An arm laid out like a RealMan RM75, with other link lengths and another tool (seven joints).
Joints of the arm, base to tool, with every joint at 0 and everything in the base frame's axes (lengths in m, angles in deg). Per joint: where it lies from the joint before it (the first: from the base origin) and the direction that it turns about. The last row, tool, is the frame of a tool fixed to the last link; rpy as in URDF.
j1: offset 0.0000 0.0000 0.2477 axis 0 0 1
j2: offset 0.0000 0.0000 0.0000 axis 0 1 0
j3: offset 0.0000 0.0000 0.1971 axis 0 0 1
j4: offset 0.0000 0.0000 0.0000 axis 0 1 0
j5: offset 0.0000 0.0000 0.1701 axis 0 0 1
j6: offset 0.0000 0.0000 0.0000 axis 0 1 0
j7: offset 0.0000 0.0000 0.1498 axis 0 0 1
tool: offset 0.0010 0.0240 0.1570 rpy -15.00 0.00 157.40
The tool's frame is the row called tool.
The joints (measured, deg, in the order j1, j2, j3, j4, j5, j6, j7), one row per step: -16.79 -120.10 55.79 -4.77 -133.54 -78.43 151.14; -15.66 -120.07 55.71 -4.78 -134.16 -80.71 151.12; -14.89 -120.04 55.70 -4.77 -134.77 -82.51 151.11; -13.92 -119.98 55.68 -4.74 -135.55 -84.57 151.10; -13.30 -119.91 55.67 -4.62 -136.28 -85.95 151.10; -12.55 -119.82 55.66 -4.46 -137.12 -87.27 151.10; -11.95 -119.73 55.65 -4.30 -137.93 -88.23 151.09; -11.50 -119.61 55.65 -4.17 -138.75 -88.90 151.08; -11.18 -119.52 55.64 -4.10 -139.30 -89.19 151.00; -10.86 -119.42 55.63 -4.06 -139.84 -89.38 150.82; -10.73 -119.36 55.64 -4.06 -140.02 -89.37 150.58; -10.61 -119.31 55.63 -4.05 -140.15 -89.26 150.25; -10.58 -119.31 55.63 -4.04 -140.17 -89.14 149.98; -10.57 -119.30 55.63 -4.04 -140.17 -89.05 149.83; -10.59 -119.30 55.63 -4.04 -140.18 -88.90 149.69
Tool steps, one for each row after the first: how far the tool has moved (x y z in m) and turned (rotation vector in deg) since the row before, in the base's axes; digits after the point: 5 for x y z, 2 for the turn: 0.00173 -0.00347 0.00929 1.63 -0.91 -0.34; 0.00189 -0.00226 0.00783 1.37 -0.66 -0.37; 0.00125 -0.00294 0.00967 1.68 -0.69 -0.31; 0.00059 -0.00138 0.00791 1.37 -0.38 -0.21; -0.00075 -0.00176 0.00849 1.46 -0.30 0.00; -0.00138 -0.00119 0.00735 1.26 -0.18 0.12; -0.00198 -0.00058 0.00660 1.11 -0.08 0.23; -0.00224 -0.00044 0.00404 0.65 -0.08 0.33; -0.00276 -0.00049 0.00371 0.57 -0.16 0.44; -0.00147 -0.00025 0.00113 0.11 -0.19 0.26; -0.00169 -0.00017 0.00073 0.02 -0.26 0.32; -0.00069 0.00001 -0.00011 -0.08 -0.24 0.17; -0.00048 0.00003 -0.00015 -0.07 -0.12 0.10; -0.00056 0.00020 -0.00032 -0.09 -0.11 0.13
